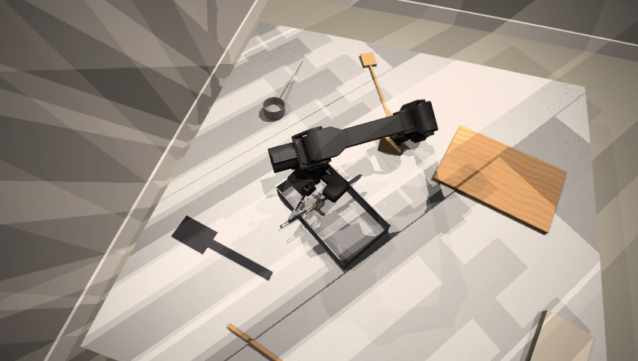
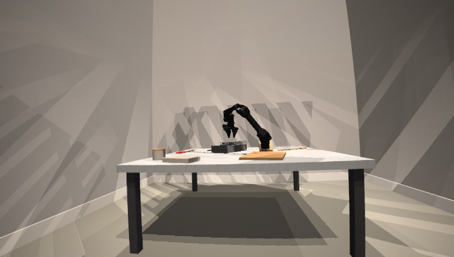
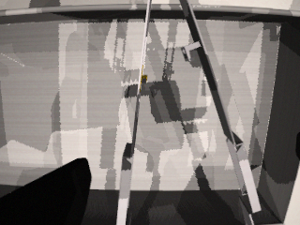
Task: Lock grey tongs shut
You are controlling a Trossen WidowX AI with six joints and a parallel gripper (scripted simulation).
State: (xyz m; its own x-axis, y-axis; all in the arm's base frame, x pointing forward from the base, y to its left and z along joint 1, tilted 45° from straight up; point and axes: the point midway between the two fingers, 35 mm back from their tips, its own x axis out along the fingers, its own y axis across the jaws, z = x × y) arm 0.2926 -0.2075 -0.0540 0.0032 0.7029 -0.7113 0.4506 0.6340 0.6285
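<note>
Now: gripper tip 90 mm above the roasting tin, 50 mm to the right of it and 20 mm short of it. Also, from my gripper tip: black spatula 240 mm to the right, 200 mm ahead, 120 mm below; beige block 700 mm to the left, 240 mm ahead, 110 mm below; wooden board 540 mm to the left, 250 mm behind, 120 mm below.
</note>
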